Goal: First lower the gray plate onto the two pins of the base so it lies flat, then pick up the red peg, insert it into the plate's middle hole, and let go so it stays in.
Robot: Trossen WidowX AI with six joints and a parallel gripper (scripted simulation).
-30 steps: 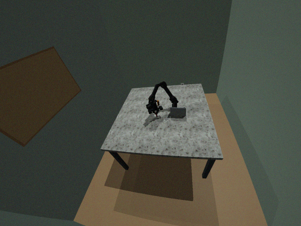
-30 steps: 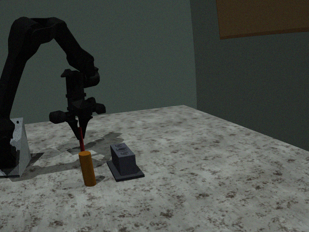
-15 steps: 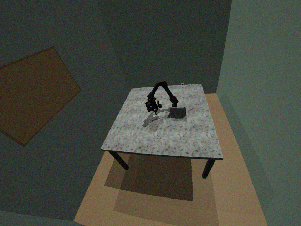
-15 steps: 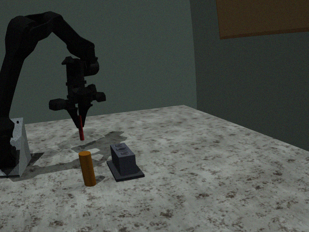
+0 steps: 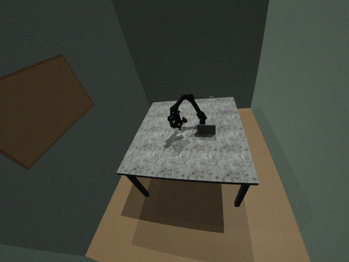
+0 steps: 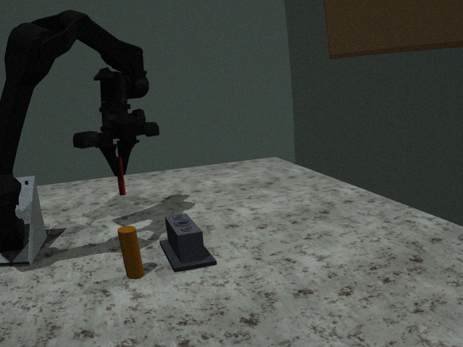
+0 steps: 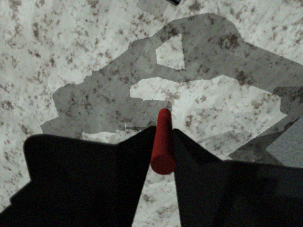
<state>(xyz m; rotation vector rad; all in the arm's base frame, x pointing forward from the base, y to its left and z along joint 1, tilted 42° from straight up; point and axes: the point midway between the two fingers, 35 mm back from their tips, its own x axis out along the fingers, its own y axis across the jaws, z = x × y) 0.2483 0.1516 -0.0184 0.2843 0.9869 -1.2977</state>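
Right now my gripper tip is 18 cm to the left of the gray plate, 10 cm short of it and 7 cm above it. From my gripper tip the other things lie so: orange cylinder: 24 cm to the right, 7 cm below; red peg: right at my gripper tip.
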